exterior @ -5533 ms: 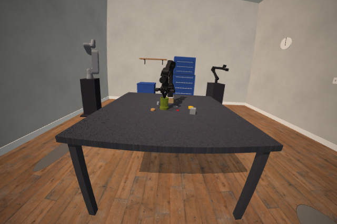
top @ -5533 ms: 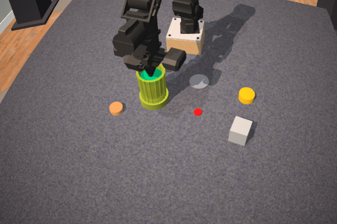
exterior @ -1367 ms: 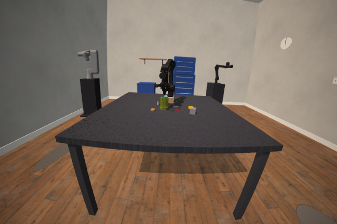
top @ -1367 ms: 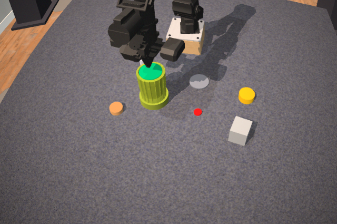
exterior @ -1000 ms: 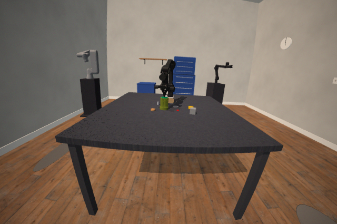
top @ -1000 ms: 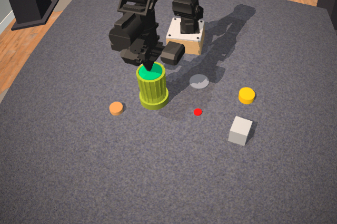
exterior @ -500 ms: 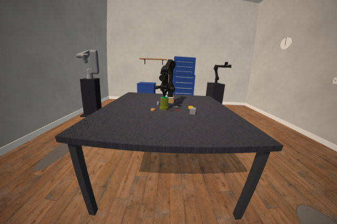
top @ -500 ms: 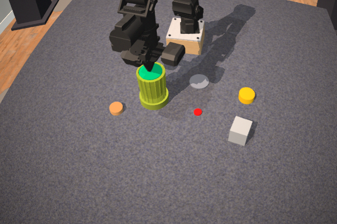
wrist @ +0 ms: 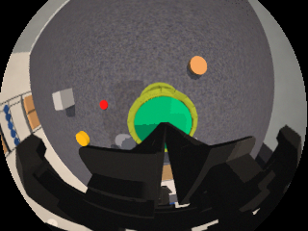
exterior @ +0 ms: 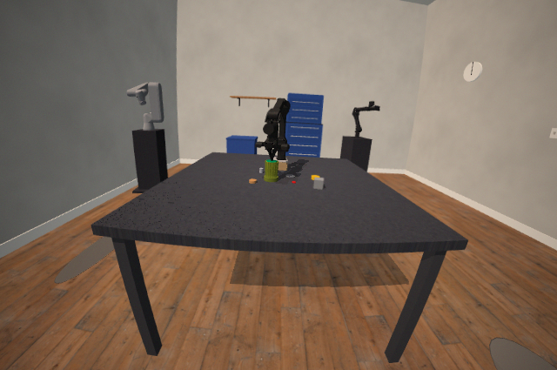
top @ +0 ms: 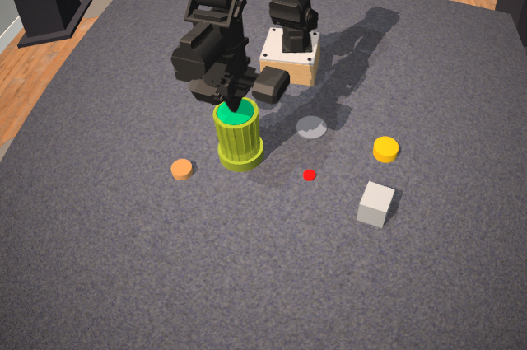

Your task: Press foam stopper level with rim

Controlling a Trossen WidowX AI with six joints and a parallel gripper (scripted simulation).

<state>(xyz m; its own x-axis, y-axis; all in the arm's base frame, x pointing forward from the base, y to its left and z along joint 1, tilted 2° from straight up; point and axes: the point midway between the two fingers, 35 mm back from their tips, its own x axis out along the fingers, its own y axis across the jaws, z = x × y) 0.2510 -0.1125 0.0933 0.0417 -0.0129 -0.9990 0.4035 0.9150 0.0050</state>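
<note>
Right now the green foam stopper is 5 cm below my hand. The rest, counted from my hand: red dot (5 cm ahead, 12 cm to the left, 15 cm below); grey disc (6 cm behind, 13 cm to the left, 15 cm below); orange disc (4 cm ahead, 11 cm to the right, 14 cm below).
</note>
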